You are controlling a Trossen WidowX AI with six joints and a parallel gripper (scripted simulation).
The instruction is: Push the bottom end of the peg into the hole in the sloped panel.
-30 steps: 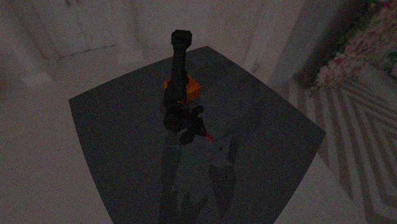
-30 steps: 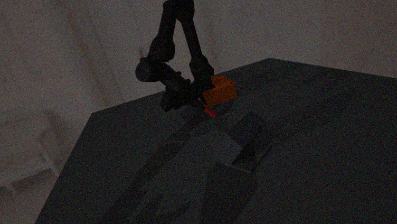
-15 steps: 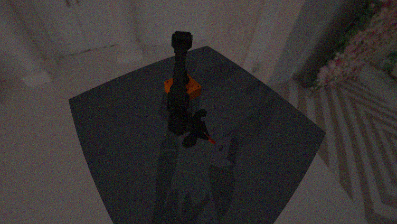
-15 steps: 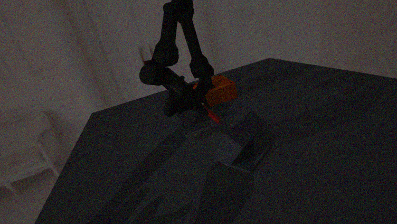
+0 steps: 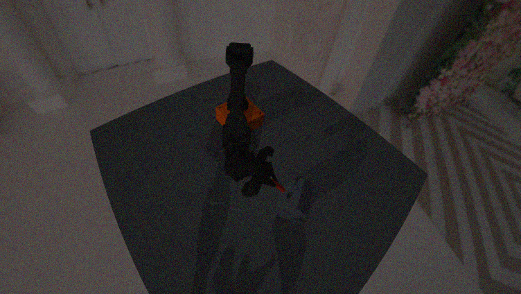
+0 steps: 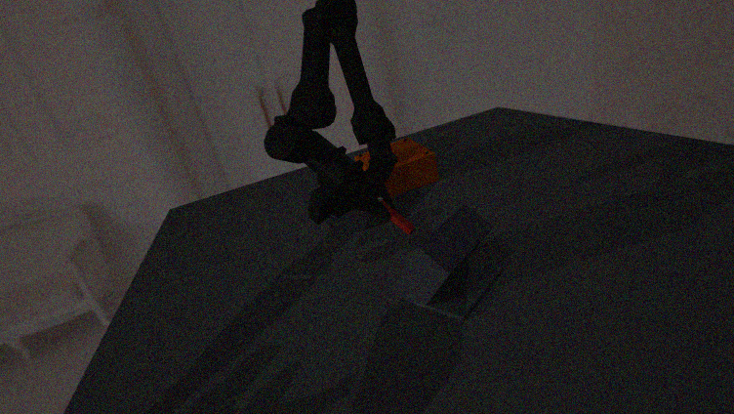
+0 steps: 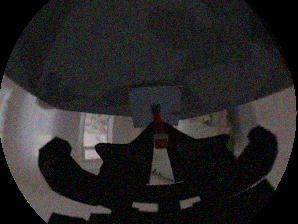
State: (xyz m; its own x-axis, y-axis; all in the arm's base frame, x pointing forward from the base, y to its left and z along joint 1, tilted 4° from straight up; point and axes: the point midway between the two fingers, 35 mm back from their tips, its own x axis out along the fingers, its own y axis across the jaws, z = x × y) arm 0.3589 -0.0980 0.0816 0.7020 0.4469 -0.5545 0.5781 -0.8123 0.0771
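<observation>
The sloped panel is 7 cm ahead of my gripper tip, 6 cm below it and 5 cm to the left of it. The rest, counted from my gripper tip: red peg 1 cm to the right, 1 cm behind, 1 cm above.
</observation>
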